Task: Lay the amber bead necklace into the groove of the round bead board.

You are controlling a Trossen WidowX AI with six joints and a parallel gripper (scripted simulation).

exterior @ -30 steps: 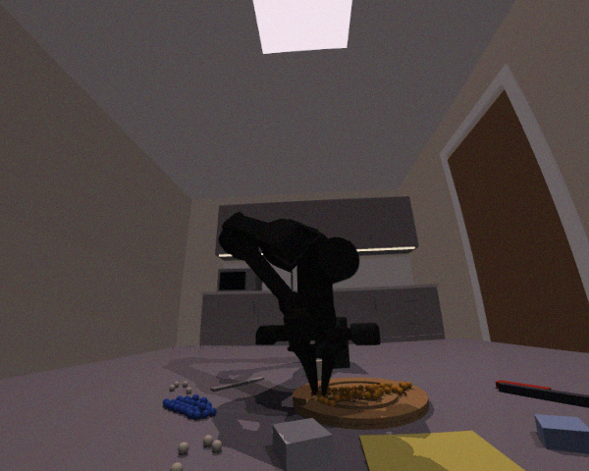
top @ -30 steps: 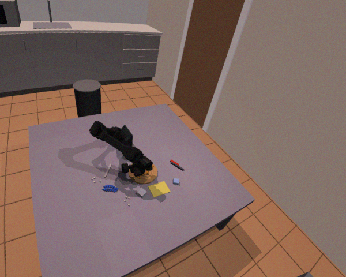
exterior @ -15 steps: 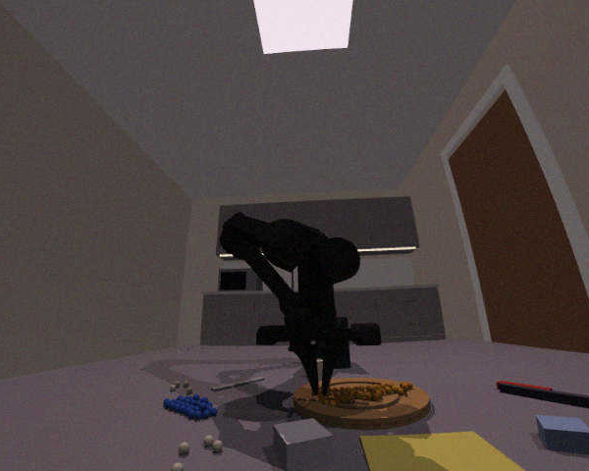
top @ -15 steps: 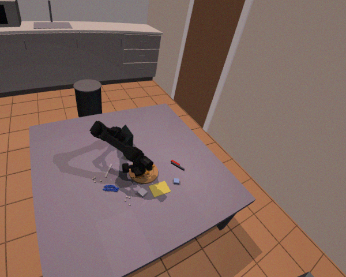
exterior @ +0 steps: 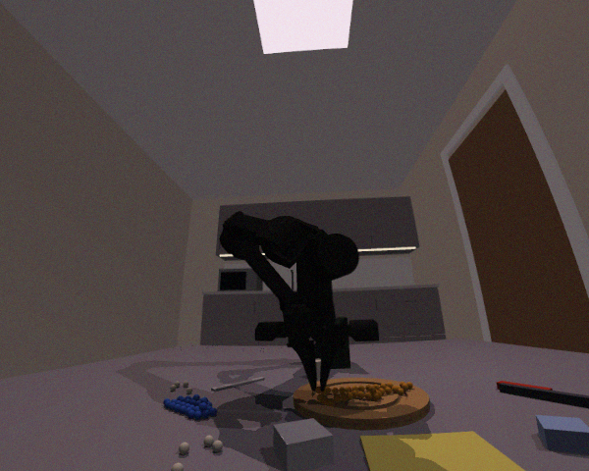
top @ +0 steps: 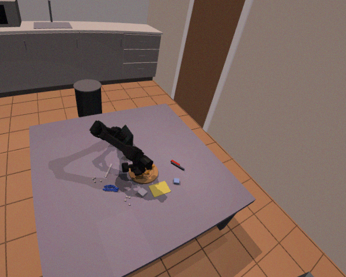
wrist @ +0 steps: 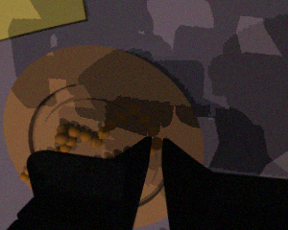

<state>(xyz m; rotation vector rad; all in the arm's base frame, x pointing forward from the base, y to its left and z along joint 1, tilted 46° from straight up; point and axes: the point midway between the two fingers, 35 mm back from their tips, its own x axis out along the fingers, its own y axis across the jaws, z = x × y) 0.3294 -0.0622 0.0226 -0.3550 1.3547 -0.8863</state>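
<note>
The round wooden bead board lies 6 cm to the left of my gripper tip, 1 cm below it and 1 cm behind it. Round my gripper tip: grey block (14 cm ahead, 3 cm to the right, 1 cm below); then yellow pad (16 cm ahead, 8 cm to the left, 2 cm below); then thin rod (14 cm to the right, 13 cm behind, 2 cm below).
</note>
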